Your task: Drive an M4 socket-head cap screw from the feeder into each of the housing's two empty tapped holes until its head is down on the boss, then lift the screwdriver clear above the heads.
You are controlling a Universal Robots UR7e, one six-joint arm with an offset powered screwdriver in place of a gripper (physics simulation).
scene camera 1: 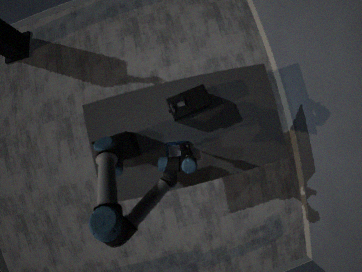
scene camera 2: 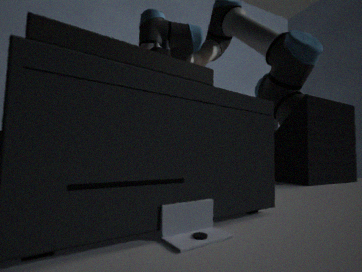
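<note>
The screwdriver hangs from the arm's wrist over or right beside the housing. Its tip does not show in either view, and I cannot tell whether it holds a screw. The housing, a small piece with a light grey top and blue edge, lies below the middle in scene camera 1, partly covered by the wrist and tool. Its tapped holes and any screw heads cannot be made out. The feeder is a dark box, with a small light part at its left end in scene camera 1. It hides the housing in scene camera 2.
The dark table top carries the feeder, the housing and the arm's base. A light L-shaped bracket with a dark round spot stands against the feeder. A dark block stands at the right behind the feeder. A dark post stands at the upper left.
</note>
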